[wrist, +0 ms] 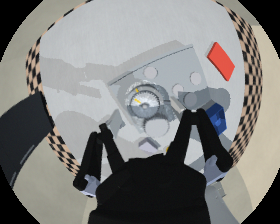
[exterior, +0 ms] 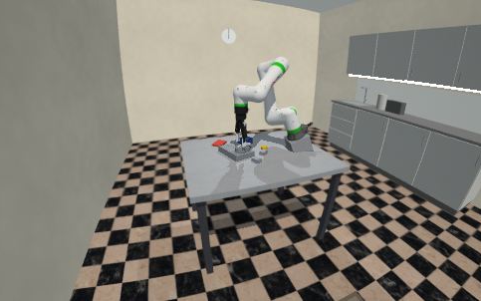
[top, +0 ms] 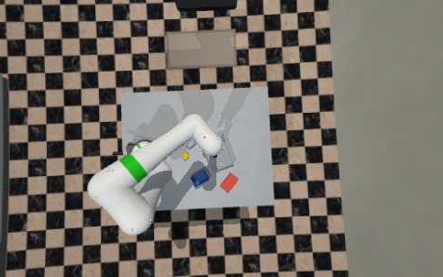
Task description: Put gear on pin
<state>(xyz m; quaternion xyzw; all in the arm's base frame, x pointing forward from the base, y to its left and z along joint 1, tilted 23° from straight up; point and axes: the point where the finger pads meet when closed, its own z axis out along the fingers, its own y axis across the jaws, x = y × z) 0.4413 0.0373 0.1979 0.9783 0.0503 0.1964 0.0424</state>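
Right now the grey gear is 50 mm below my hand. From my hand the other things lie so: blue block (240 mm to the right, 120 mm behind, 100 mm below); then red block (290 mm to the right, 110 mm below, 100 mm ahead); then small yellow piece (220 mm behind, 110 mm below, 80 mm to the right).
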